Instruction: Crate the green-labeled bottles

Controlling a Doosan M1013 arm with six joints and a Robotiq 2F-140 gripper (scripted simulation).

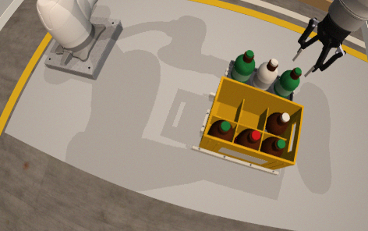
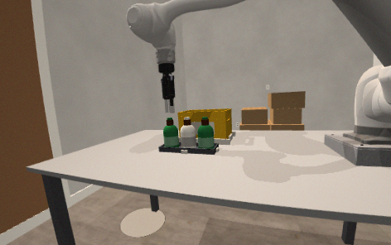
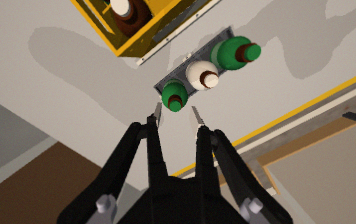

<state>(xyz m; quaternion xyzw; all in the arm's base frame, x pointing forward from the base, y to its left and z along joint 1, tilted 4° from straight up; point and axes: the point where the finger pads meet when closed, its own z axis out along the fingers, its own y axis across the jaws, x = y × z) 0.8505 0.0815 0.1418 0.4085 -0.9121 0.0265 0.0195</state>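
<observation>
The white-labeled bottle is 90 mm behind my hand and 130 mm below it. From my hand the other things lie so: brown bottle 20 mm behind, 180 mm to the right, 130 mm below; yellow crate 110 mm behind, 230 mm to the right, 130 mm below; dark tray 90 mm behind, 200 mm below.
</observation>
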